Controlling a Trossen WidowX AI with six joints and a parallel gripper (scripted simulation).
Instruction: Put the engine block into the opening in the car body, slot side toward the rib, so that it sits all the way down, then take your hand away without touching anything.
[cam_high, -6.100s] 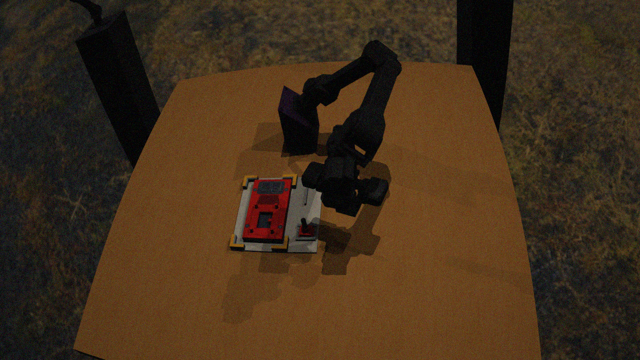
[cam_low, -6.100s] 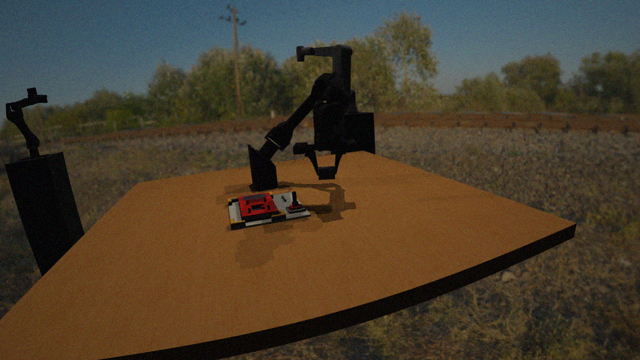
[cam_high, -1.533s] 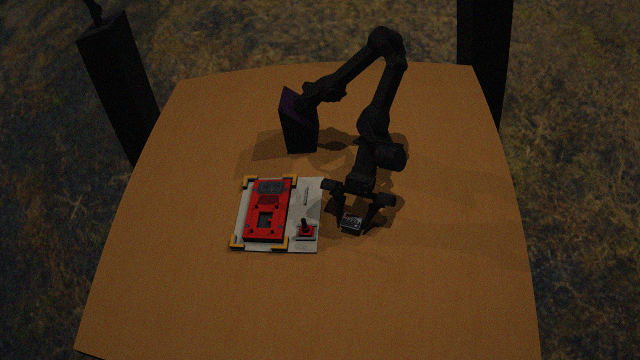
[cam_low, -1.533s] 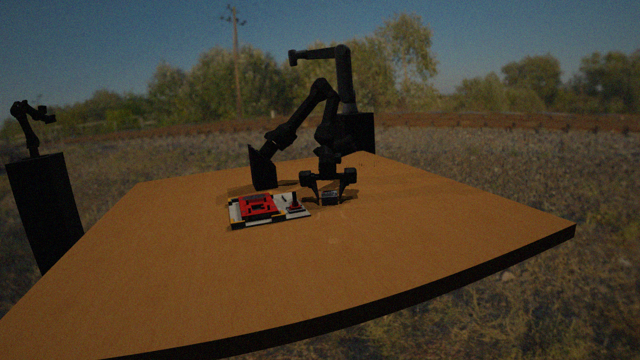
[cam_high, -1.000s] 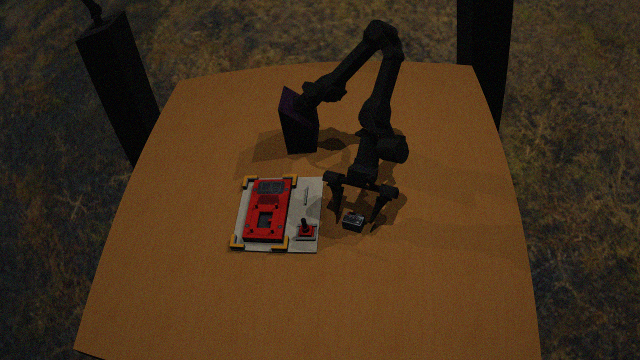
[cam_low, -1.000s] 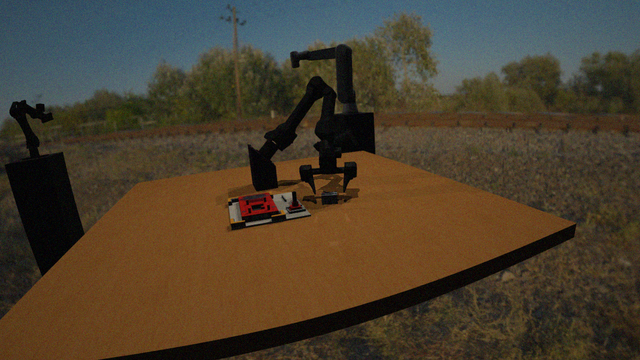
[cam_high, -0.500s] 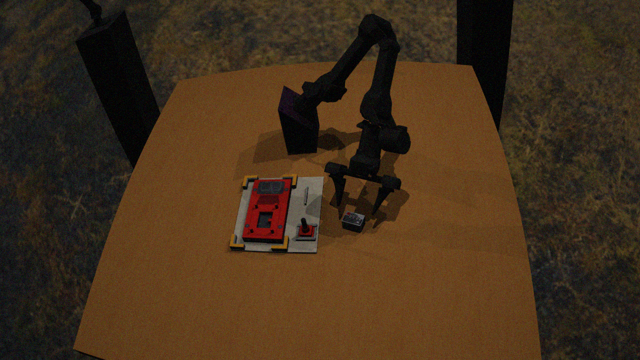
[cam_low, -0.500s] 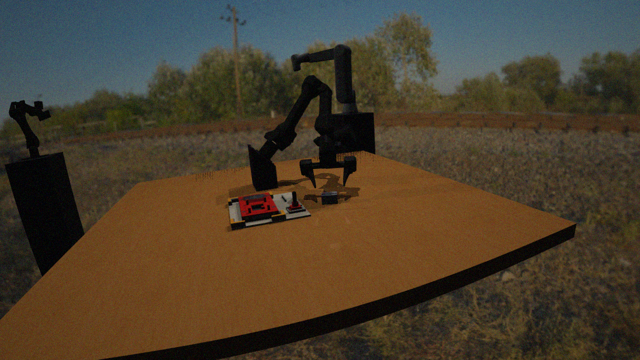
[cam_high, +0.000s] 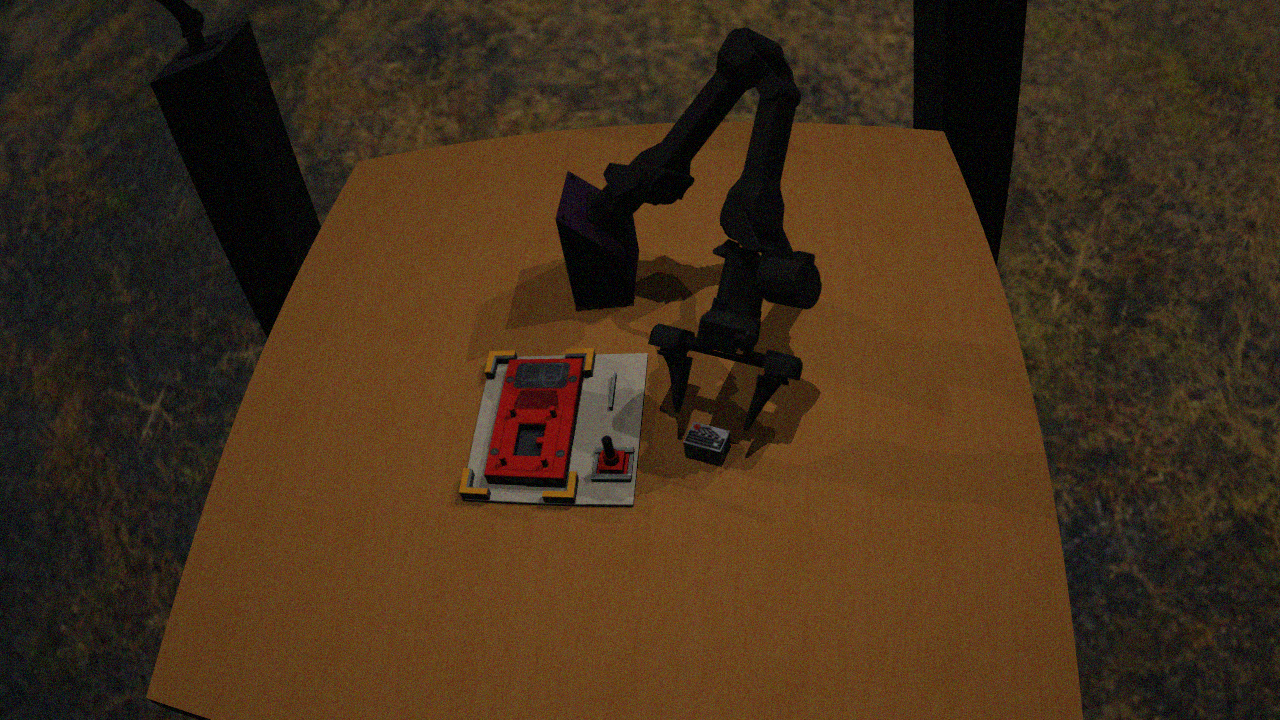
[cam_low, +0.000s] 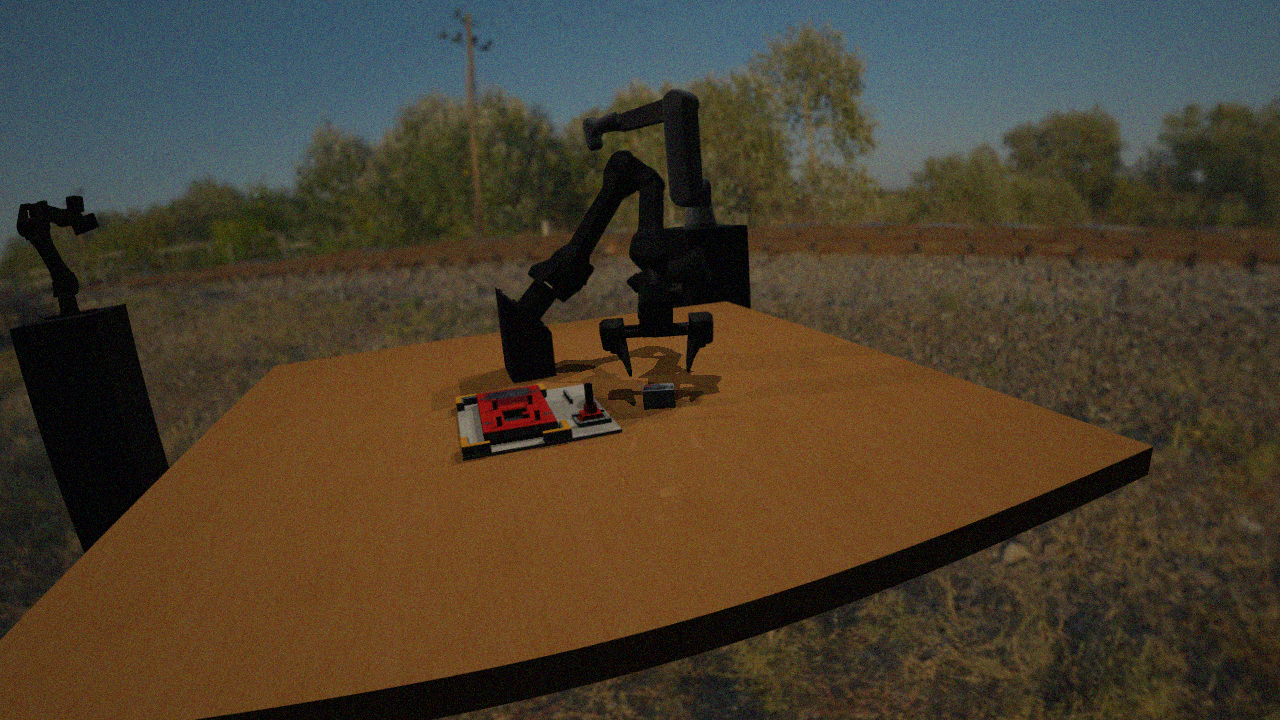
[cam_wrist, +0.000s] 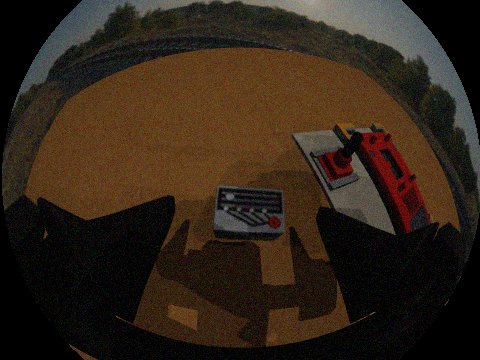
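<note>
Right now the engine block is 10 mm ahead of my gripper tip, 10 mm to the right of it and 40 mm below it.
</note>
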